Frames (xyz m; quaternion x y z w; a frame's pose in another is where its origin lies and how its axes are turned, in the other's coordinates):
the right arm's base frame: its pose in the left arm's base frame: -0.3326 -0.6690 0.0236 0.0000 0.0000 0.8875 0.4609
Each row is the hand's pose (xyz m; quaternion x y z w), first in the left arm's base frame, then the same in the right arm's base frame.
Working: the left arm's base frame: its pose in the right arm's base frame: 0.3560 -0.6569 -0.0236 0.0000 0.0000 -0.8875 0.4609

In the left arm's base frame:
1: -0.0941 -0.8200 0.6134 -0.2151 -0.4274 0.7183 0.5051
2: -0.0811 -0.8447 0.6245 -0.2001 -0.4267 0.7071 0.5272
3: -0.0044 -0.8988 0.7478 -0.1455 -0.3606 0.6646 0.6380
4: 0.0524 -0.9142 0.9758 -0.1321 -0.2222 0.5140 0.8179
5: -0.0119 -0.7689 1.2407 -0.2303 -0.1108 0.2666 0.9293
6: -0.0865 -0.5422 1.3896 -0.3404 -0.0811 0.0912 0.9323
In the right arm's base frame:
1: -0.2607 -0.1082 0.5898 -0.4784 -0.0061 -0.1172 0.8702
2: -0.2884 -0.1047 0.6009 -0.4709 -0.0191 -0.1420 0.8705
3: -0.3768 -0.1363 0.7242 -0.3871 -0.0371 -0.2599 0.8839
4: -0.4220 -0.1739 0.9522 -0.2581 0.0148 -0.4890 0.8331
5: -0.2662 -0.2049 1.2171 -0.2045 0.1533 -0.7019 0.6649
6: -0.0378 -0.2742 1.3660 -0.2289 0.2647 -0.7854 0.5106

